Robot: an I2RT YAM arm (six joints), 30 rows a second.
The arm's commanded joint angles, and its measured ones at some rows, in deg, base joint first. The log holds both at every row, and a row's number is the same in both.
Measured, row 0:
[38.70, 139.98, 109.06, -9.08, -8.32, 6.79]
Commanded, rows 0 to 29:
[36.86, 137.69, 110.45, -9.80, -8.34, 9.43]
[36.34, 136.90, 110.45, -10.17, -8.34, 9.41]
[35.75, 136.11, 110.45, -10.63, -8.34, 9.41]
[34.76, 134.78, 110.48, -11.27, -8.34, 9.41]
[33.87, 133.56, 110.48, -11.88, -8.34, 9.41]
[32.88, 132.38, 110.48, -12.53, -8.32, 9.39]
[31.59, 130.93, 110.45, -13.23, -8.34, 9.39]
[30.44, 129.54, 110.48, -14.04, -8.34, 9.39]
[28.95, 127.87, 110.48, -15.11, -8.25, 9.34]
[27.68, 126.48, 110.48, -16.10, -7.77, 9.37]
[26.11, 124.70, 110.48, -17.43, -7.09, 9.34]
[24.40, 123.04, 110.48, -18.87, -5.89, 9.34]
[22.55, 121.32, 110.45, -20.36, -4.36, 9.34]
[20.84, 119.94, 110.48, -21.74, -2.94, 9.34]
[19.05, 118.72, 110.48, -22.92, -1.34, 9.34]
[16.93, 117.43, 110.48, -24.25, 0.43, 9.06]
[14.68, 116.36, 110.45, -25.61, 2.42, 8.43]
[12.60, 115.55, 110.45, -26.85, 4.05, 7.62]
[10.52, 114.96, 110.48, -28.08, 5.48, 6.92]
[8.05, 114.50, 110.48, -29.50, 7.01, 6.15]
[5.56, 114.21, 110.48, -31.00, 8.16, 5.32]
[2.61, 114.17, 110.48, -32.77, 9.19, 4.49]
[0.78, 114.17, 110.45, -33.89, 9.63, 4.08]
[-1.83, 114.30, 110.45, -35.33, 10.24, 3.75]
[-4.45, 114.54, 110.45, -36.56, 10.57, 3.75]
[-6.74, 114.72, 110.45, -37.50, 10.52, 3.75]
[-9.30, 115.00, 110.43, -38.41, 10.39, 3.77]
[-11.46, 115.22, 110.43, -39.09, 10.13, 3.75]
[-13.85, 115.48, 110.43, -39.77, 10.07, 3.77]
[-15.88, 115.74, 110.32, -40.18, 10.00, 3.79]
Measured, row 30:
[-10.59, 114.93, 110.50, -39.31, 8.21, 5.10]
